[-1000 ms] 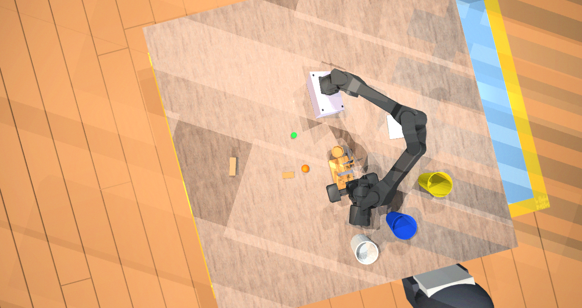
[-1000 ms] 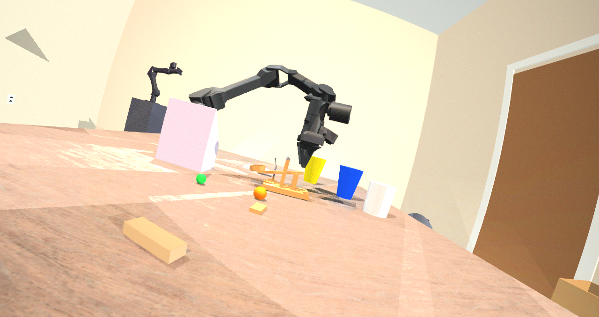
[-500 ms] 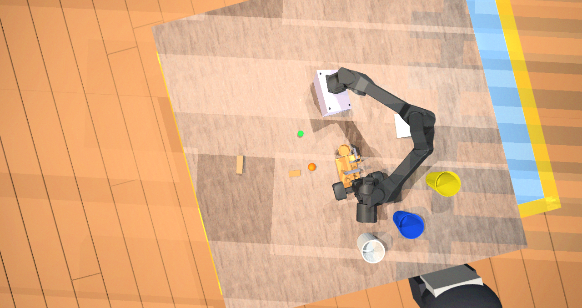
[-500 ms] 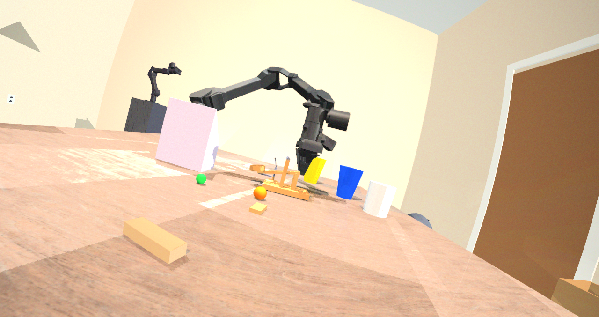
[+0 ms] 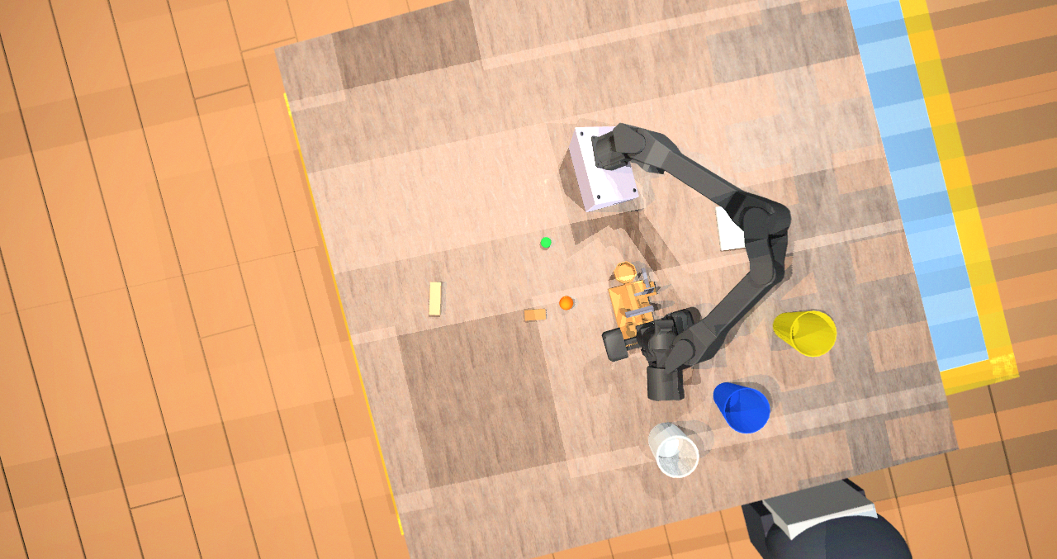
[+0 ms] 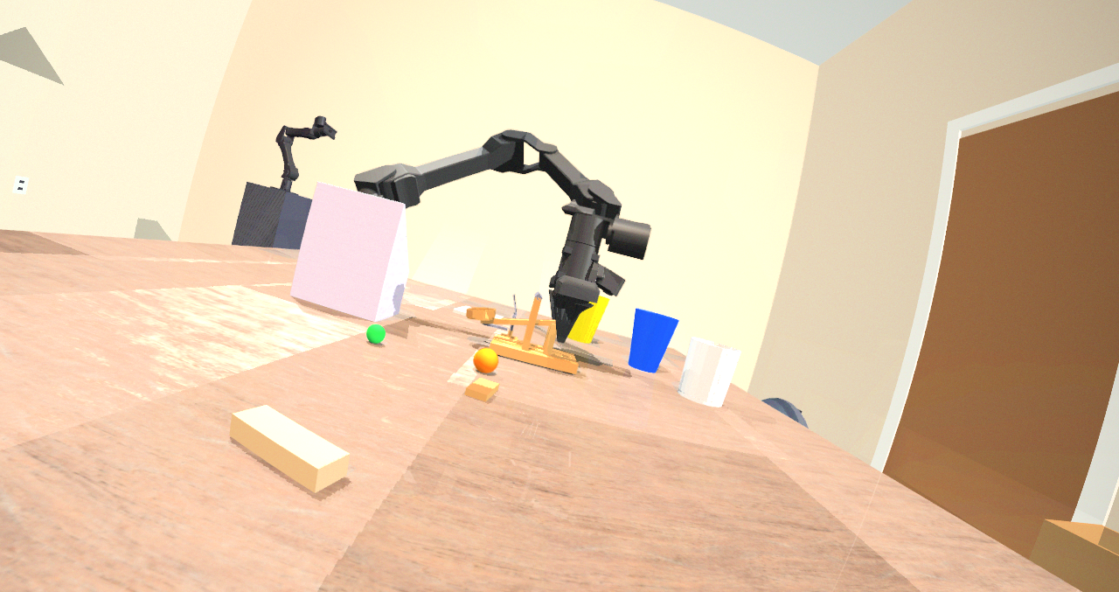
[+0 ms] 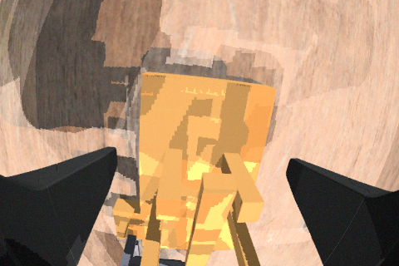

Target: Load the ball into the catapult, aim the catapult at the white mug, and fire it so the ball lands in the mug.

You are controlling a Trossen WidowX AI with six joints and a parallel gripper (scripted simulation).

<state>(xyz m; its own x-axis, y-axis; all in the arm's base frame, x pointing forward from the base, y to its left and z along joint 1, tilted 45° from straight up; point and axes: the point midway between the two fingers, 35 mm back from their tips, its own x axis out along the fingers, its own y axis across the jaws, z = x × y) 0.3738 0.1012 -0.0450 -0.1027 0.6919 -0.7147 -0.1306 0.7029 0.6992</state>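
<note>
My gripper tip is 150 mm to the left of the orange ball, 80 mm past it and 30 mm above it. Also, from my gripper tip: small wooden block: 230 mm to the right, 60 mm behind, 40 mm below; catapult: 70 mm behind, 10 mm to the left, 10 mm above; blue cup: 190 mm ahead, 180 mm to the left, 20 mm below.
</note>
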